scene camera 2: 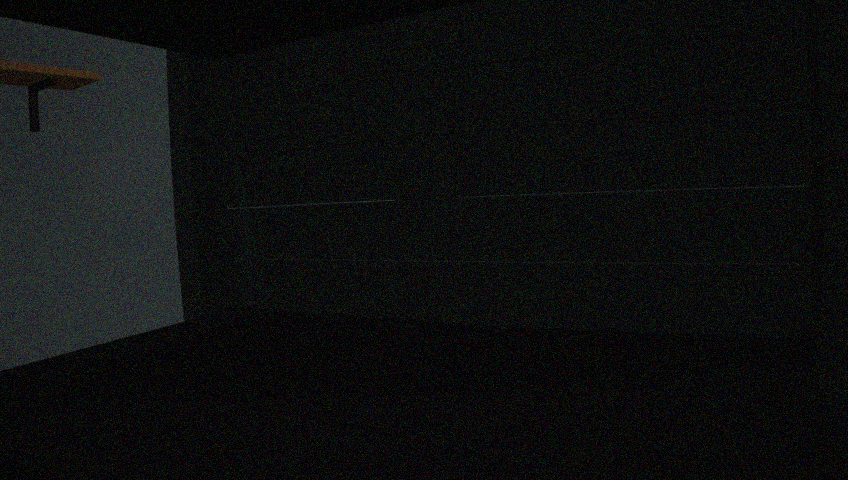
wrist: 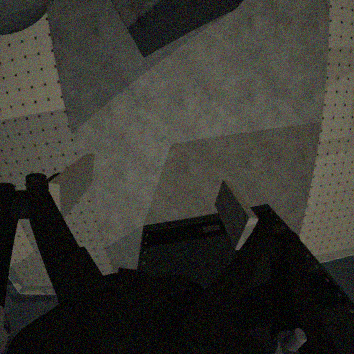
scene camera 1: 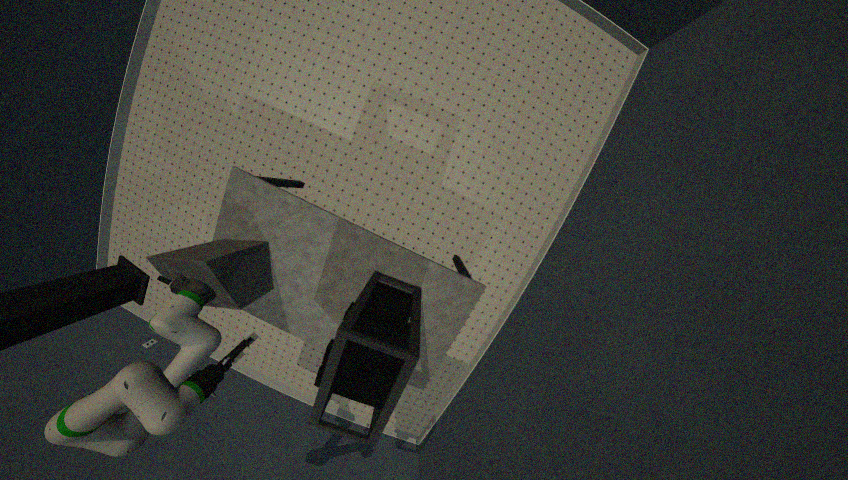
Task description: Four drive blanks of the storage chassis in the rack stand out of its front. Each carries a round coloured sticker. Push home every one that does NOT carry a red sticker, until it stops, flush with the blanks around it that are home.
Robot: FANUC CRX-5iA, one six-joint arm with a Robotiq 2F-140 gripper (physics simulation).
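Where they show: gripper, between the fingertips: [wrist: 157, 180] [scene camera 1: 249, 343]; arm's base, origin of its link: [scene camera 1: 201, 289].
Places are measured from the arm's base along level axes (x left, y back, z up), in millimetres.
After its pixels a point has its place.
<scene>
The rack [scene camera 1: 380, 344] {x 484, y -829, z 253 mm} is a dark open frame at the lower right of the mat in scene camera 1. In the wrist view a dark, straight-edged structure, apparently part of the rack [wrist: 182, 234] {x 107, y -751, z -245 mm}, shows low in the middle. The chassis front, the drive blanks and their stickers cannot be made out in any view. My gripper [scene camera 1: 248, 341] {x 26, y -385, z 123 mm} [wrist: 157, 180] {x 26, y -385, z 123 mm} is open with nothing between its fingers. In scene camera 1 it is to the left of the rack, apart from it. Scene camera 2 is very dark and does not show the rack or the gripper.
A grey angular block [scene camera 1: 242, 274] {x 119, y -104, z -115 mm} stands on the grey mat [scene camera 1: 297, 228] {x 407, y -161, z -350 mm}, left of the rack. The mat lies on a perforated table top [scene camera 1: 505, 89]. A dark beam [scene camera 1: 65, 303] reaches in from the left. A wooden shelf [scene camera 2: 56, 77] hangs on a wall.
</scene>
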